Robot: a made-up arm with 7 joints. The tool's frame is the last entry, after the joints. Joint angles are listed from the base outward.
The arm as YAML. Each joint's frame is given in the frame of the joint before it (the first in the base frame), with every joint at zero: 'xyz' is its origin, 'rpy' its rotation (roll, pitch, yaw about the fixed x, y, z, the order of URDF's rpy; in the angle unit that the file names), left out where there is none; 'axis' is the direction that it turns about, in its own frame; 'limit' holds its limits. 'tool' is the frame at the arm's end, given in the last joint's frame.
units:
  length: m
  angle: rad
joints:
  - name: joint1
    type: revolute
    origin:
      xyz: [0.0, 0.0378, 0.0]
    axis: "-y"
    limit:
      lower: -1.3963
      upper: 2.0
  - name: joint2
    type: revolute
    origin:
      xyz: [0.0, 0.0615, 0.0]
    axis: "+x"
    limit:
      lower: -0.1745
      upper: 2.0
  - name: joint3
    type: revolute
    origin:
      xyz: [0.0, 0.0, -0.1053]
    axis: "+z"
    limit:
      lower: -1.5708
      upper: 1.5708
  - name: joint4
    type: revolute
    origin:
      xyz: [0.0, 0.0, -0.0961]
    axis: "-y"
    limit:
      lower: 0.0
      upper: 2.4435
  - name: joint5
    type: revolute
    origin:
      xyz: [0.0, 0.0, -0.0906]
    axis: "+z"
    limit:
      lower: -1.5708
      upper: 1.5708
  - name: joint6
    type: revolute
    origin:
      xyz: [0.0, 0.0, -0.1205]
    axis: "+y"
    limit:
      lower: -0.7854
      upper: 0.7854
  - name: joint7
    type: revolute
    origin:
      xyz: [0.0, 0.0, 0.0]
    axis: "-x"
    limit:
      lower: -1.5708
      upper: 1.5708
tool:
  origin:
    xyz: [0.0, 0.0, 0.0]
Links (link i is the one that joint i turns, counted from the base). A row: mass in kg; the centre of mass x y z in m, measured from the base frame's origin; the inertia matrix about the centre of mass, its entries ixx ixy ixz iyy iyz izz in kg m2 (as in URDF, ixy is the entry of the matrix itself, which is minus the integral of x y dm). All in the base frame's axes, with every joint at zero. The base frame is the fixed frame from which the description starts. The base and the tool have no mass.
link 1: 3.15; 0.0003 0.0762 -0.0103; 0.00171 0 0 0.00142 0 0.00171
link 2: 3.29; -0.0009 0.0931 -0.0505; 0.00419 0 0 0.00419 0 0.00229
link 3: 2.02; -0.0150 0.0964 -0.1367; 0.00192 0 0 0.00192 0 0.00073
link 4: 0.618; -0.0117 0.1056 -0.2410; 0.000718 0 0 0.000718 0 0.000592
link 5: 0.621; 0.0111 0.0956 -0.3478; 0.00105 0 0 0.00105 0 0.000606
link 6: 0.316; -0.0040 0.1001 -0.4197; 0.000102 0 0 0.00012 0 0.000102
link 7: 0.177; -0.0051 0.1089 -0.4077; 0.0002 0 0 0.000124 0 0.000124
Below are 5 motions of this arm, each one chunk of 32 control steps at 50 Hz.
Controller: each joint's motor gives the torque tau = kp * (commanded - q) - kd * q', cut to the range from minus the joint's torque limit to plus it. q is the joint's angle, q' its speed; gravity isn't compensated. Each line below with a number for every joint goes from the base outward.
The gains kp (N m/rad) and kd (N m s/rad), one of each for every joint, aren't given. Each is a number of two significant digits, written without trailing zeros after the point. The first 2 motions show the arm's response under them.
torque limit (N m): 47 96 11 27 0.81 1.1 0.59
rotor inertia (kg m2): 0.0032 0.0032 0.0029 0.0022 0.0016 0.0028 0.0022
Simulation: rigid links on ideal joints. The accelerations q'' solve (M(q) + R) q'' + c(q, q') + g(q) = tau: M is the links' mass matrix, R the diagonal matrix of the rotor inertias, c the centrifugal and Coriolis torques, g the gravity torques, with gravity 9.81 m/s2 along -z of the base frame. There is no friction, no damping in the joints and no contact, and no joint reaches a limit. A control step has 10 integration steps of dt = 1/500 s. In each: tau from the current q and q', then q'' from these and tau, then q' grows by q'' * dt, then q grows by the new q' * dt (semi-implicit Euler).
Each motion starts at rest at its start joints. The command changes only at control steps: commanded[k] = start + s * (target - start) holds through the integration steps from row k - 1 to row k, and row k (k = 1, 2, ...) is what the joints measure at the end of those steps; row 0 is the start. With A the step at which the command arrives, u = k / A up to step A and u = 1 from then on. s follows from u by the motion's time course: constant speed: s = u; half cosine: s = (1 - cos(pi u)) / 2; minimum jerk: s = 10 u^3 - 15 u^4 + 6 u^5; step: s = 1 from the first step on.
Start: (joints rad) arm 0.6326 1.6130 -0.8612 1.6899 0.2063 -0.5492 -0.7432
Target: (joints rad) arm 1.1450 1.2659 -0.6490 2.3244 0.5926 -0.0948 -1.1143
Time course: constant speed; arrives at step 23
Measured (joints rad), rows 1 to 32:
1: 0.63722 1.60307 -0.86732 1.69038 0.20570 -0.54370 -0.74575
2: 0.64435 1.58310 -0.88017 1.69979 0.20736 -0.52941 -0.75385
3: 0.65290 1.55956 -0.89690 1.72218 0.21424 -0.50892 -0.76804
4: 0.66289 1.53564 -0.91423 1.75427 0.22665 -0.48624 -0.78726
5: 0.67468 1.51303 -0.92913 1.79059 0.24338 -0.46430 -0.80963
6: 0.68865 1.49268 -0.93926 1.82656 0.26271 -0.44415 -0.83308
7: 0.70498 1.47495 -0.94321 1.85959 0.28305 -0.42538 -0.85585
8: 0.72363 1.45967 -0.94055 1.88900 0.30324 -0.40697 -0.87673
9: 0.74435 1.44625 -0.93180 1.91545 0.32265 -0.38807 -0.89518
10: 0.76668 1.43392 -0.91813 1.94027 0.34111 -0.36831 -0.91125
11: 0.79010 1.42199 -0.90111 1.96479 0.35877 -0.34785 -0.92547
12: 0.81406 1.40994 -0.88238 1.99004 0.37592 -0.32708 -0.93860
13: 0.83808 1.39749 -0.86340 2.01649 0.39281 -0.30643 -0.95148
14: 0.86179 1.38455 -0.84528 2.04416 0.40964 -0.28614 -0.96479
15: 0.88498 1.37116 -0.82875 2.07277 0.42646 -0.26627 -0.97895
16: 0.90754 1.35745 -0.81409 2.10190 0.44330 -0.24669 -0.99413
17: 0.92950 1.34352 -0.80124 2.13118 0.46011 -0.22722 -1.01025
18: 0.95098 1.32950 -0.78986 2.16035 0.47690 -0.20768 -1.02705
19: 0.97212 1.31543 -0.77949 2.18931 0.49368 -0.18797 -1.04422
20: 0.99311 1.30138 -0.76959 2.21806 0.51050 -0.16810 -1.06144
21: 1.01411 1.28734 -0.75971 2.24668 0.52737 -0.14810 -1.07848
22: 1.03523 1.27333 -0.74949 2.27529 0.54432 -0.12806 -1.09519
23: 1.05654 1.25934 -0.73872 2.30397 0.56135 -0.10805 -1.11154
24: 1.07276 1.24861 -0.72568 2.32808 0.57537 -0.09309 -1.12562
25: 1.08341 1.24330 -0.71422 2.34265 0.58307 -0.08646 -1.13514
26: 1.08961 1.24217 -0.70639 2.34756 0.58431 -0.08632 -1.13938
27: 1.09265 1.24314 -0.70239 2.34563 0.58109 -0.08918 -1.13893
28: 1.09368 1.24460 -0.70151 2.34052 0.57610 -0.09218 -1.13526
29: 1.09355 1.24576 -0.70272 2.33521 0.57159 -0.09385 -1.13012
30: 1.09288 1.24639 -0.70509 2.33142 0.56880 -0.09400 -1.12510
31: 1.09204 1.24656 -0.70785 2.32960 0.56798 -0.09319 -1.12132
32: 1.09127 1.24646 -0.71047 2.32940 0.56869 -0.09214 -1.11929
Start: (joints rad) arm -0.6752 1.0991 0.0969 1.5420 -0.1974 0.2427 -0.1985
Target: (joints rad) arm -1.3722 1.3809 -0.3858 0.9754 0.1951 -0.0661 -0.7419
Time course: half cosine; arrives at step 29
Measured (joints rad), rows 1 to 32:
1: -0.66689 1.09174 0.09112 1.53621 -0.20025 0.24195 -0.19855
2: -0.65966 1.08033 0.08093 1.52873 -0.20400 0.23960 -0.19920
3: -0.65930 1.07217 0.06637 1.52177 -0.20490 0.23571 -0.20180
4: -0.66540 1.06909 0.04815 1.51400 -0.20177 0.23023 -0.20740
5: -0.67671 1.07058 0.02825 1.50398 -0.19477 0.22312 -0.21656
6: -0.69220 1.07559 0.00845 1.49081 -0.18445 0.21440 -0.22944
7: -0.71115 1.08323 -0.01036 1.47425 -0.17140 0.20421 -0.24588
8: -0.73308 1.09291 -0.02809 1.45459 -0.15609 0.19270 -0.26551
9: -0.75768 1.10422 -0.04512 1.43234 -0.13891 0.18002 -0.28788
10: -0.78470 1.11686 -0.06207 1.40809 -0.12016 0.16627 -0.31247
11: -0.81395 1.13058 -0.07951 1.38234 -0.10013 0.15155 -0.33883
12: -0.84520 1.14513 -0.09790 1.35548 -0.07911 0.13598 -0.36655
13: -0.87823 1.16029 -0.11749 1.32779 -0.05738 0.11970 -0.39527
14: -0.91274 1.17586 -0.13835 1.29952 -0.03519 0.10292 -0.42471
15: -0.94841 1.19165 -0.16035 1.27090 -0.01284 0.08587 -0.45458
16: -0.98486 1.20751 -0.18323 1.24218 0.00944 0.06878 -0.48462
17: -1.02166 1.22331 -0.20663 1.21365 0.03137 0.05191 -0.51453
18: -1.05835 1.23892 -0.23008 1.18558 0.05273 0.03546 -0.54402
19: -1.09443 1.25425 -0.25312 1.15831 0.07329 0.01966 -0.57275
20: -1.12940 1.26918 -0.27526 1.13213 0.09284 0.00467 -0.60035
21: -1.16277 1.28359 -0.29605 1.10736 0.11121 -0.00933 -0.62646
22: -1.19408 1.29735 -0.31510 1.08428 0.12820 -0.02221 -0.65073
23: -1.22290 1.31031 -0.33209 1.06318 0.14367 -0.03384 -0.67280
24: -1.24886 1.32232 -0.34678 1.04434 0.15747 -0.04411 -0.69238
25: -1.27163 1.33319 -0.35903 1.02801 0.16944 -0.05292 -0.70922
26: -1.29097 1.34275 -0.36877 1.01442 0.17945 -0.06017 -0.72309
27: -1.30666 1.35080 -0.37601 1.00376 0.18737 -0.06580 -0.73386
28: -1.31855 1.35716 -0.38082 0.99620 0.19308 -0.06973 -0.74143
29: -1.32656 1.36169 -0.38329 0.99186 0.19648 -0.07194 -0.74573
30: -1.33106 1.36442 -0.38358 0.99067 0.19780 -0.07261 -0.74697
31: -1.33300 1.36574 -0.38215 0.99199 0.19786 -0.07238 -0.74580
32: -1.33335 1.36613 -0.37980 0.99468 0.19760 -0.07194 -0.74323
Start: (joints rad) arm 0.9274 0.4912 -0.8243 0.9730 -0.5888 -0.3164 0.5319
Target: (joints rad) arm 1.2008 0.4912 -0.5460 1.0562 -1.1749 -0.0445 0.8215
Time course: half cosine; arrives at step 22
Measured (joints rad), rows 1 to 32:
1: 0.91891 0.48844 -0.81832 0.97108 -0.59179 -0.31638 0.53214
2: 0.90182 0.48439 -0.81626 0.96594 -0.59696 -0.31493 0.53260
3: 0.88149 0.48100 -0.82303 0.95891 -0.60615 -0.31101 0.53442
4: 0.86108 0.47852 -0.83567 0.95176 -0.62282 -0.30431 0.53912
5: 0.84304 0.47676 -0.85002 0.94606 -0.64862 -0.29491 0.54776
6: 0.82942 0.47553 -0.86256 0.94278 -0.68283 -0.28316 0.56069
7: 0.82175 0.47466 -0.87080 0.94228 -0.72313 -0.26952 0.57760
8: 0.82098 0.47401 -0.87314 0.94445 -0.76664 -0.25438 0.59767
9: 0.82735 0.47349 -0.86883 0.94887 -0.81083 -0.23802 0.61988
10: 0.84052 0.47303 -0.85778 0.95505 -0.85398 -0.22058 0.64315
11: 0.85960 0.47267 -0.84051 0.96253 -0.89527 -0.20220 0.66654
12: 0.88336 0.47247 -0.81797 0.97088 -0.93459 -0.18305 0.68931
13: 0.91034 0.47250 -0.79146 0.97976 -0.97214 -0.16344 0.71098
14: 0.93904 0.47285 -0.76240 0.98885 -1.00813 -0.14378 0.73122
15: 0.96797 0.47355 -0.73226 0.99783 -1.04255 -0.12457 0.74984
16: 0.99584 0.47459 -0.70243 1.00638 -1.07509 -0.10633 0.76672
17: 1.02152 0.47593 -0.67409 1.01420 -1.10520 -0.08954 0.78176
18: 1.04416 0.47745 -0.64824 1.02099 -1.13213 -0.07466 0.79483
19: 1.06317 0.47903 -0.62564 1.02653 -1.15511 -0.06203 0.80581
20: 1.07817 0.48054 -0.60686 1.03067 -1.17343 -0.05197 0.81455
21: 1.08903 0.48187 -0.59224 1.03334 -1.18651 -0.04470 0.82091
22: 1.09578 0.48293 -0.58196 1.03456 -1.19395 -0.04039 0.82472
23: 1.09865 0.48365 -0.57597 1.03443 -1.19605 -0.03887 0.82605
24: 1.09815 0.48396 -0.57387 1.03315 -1.19441 -0.03941 0.82545
25: 1.09499 0.48385 -0.57505 1.03103 -1.19126 -0.04100 0.82376
26: 1.08998 0.48337 -0.57876 1.02845 -1.18853 -0.04283 0.82184
27: 1.08394 0.48262 -0.58422 1.02579 -1.18733 -0.04438 0.82036
28: 1.07761 0.48172 -0.59062 1.02335 -1.18789 -0.04550 0.81964
29: 1.07162 0.48079 -0.59723 1.02135 -1.18977 -0.04623 0.81975
30: 1.06643 0.47992 -0.60342 1.01989 -1.19223 -0.04671 0.82049
31: 1.06234 0.47918 -0.60872 1.01898 -1.19453 -0.04704 0.82157
32: 1.05951 0.47863 -0.61281 1.01857 -1.19615 -0.04730 0.82269

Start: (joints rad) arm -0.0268 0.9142 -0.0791 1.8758 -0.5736 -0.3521 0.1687
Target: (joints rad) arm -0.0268 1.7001 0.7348 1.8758 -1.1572 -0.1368 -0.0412
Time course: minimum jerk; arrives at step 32
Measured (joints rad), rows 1 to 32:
1: -0.02732 0.90614 -0.08067 1.86990 -0.57726 -0.35231 0.16842
2: -0.02992 0.89380 -0.08895 1.85916 -0.58428 -0.35180 0.16719
3: -0.03511 0.88482 -0.10364 1.84929 -0.59205 -0.35037 0.16511
4: -0.04207 0.88140 -0.12117 1.84276 -0.59988 -0.34851 0.16266
5: -0.04948 0.88356 -0.13751 1.83978 -0.60811 -0.34662 0.16014
6: -0.05620 0.89091 -0.14924 1.83946 -0.61752 -0.34464 0.15749
7: -0.06150 0.90318 -0.15402 1.84057 -0.62896 -0.34214 0.15442
8: -0.06511 0.92026 -0.15048 1.84206 -0.64315 -0.33851 0.15052
9: -0.06711 0.94208 -0.13819 1.84321 -0.66059 -0.33329 0.14539
10: -0.06778 0.96850 -0.11739 1.84371 -0.68153 -0.32621 0.13875
11: -0.06749 0.99924 -0.08887 1.84352 -0.70593 -0.31729 0.13052
12: -0.06658 1.03389 -0.05371 1.84286 -0.73350 -0.30677 0.12075
13: -0.06535 1.07192 -0.01313 1.84202 -0.76378 -0.29499 0.10964
14: -0.06393 1.11274 0.03164 1.84135 -0.79615 -0.28237 0.09750
15: -0.06242 1.15570 0.07951 1.84115 -0.82995 -0.26927 0.08465
16: -0.06081 1.20015 0.12948 1.84162 -0.86450 -0.25600 0.07145
17: -0.05908 1.24544 0.18073 1.84287 -0.89914 -0.24280 0.05818
18: -0.05722 1.29091 0.23253 1.84492 -0.93327 -0.22983 0.04512
19: -0.05525 1.33592 0.28425 1.84773 -0.96634 -0.21724 0.03247
20: -0.05318 1.37984 0.33525 1.85118 -0.99785 -0.20515 0.02041
21: -0.05106 1.42203 0.38490 1.85517 -1.02738 -0.19366 0.00907
22: -0.04894 1.46189 0.43253 1.85957 -1.05454 -0.18291 -0.00143
23: -0.04688 1.49883 0.47748 1.86423 -1.07900 -0.17303 -0.01099
24: -0.04493 1.53234 0.51906 1.86900 -1.10048 -0.16415 -0.01952
25: -0.04315 1.56197 0.55665 1.87372 -1.11878 -0.15640 -0.02693
26: -0.04160 1.58738 0.58968 1.87821 -1.13378 -0.14984 -0.03318
27: -0.04033 1.60836 0.61772 1.88229 -1.14547 -0.14455 -0.03822
28: -0.03939 1.62484 0.64048 1.88577 -1.15393 -0.14053 -0.04206
29: -0.03884 1.63693 0.65784 1.88852 -1.15939 -0.13772 -0.04476
30: -0.03871 1.64494 0.66991 1.89044 -1.16219 -0.13602 -0.04640
31: -0.03903 1.64940 0.67702 1.89148 -1.16280 -0.13527 -0.04716
32: -0.03986 1.65105 0.67971 1.89169 -1.16184 -0.13523 -0.04725

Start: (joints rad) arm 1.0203 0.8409 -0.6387 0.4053 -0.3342 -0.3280 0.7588
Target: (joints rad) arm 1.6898 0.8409 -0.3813 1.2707 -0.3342 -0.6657 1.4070
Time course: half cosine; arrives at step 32
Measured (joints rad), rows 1 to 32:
1: 1.01105 0.83803 -0.63250 0.40549 -0.33444 -0.32826 0.75873
2: 0.99345 0.83176 -0.63203 0.40229 -0.33374 -0.32901 0.75906
3: 0.97304 0.82439 -0.63796 0.39899 -0.33621 -0.33025 0.76171
4: 0.95388 0.81756 -0.64654 0.39909 -0.34415 -0.33239 0.76828
5: 0.93938 0.81224 -0.65483 0.40457 -0.35652 -0.33606 0.77947
6: 0.93190 0.80883 -0.66104 0.41624 -0.37026 -0.34176 0.79520
7: 0.93268 0.80723 -0.66428 0.43413 -0.38196 -0.34969 0.81483
8: 0.94187 0.80703 -0.66426 0.45789 -0.38917 -0.35975 0.83746
9: 0.95879 0.80768 -0.66108 0.48695 -0.39101 -0.37163 0.86218
10: 0.98222 0.80867 -0.65514 0.52059 -0.38808 -0.38495 0.88825
11: 1.01069 0.80965 -0.64699 0.55802 -0.38195 -0.39940 0.91519
12: 1.04271 0.81047 -0.63721 0.59839 -0.37453 -0.41472 0.94279
13: 1.07697 0.81114 -0.62636 0.64083 -0.36752 -0.43073 0.97103
14: 1.11240 0.81179 -0.61487 0.68456 -0.36203 -0.44729 1.00000
15: 1.14819 0.81258 -0.60306 0.72889 -0.35852 -0.46420 1.02979
16: 1.18379 0.81364 -0.59107 0.77326 -0.35687 -0.48129 1.06037
17: 1.21888 0.81504 -0.57897 0.81728 -0.35658 -0.49835 1.09162
18: 1.25328 0.81676 -0.56676 0.86067 -0.35703 -0.51521 1.12326
19: 1.28691 0.81874 -0.55444 0.90323 -0.35765 -0.53175 1.15492
20: 1.31975 0.82087 -0.54197 0.94481 -0.35802 -0.54786 1.18616
21: 1.35176 0.82303 -0.52938 0.98527 -0.35791 -0.56347 1.21654
22: 1.38290 0.82515 -0.51670 1.02441 -0.35726 -0.57852 1.24565
23: 1.41302 0.82716 -0.50396 1.06198 -0.35611 -0.59294 1.27312
24: 1.44194 0.82905 -0.49125 1.09764 -0.35458 -0.60663 1.29863
25: 1.46940 0.83082 -0.47866 1.13102 -0.35276 -0.61945 1.32194
26: 1.49510 0.83252 -0.46629 1.16169 -0.35078 -0.63125 1.34283
27: 1.51871 0.83415 -0.45428 1.18923 -0.34871 -0.64185 1.36114
28: 1.53990 0.83575 -0.44280 1.21323 -0.34663 -0.65108 1.37673
29: 1.55836 0.83731 -0.43206 1.23334 -0.34461 -0.65879 1.38947
30: 1.57381 0.83882 -0.42227 1.24926 -0.34271 -0.66485 1.39927
31: 1.58602 0.84022 -0.41368 1.26078 -0.34098 -0.66917 1.40606
32: 1.59483 0.84149 -0.40652 1.26774 -0.33950 -0.67169 1.40980

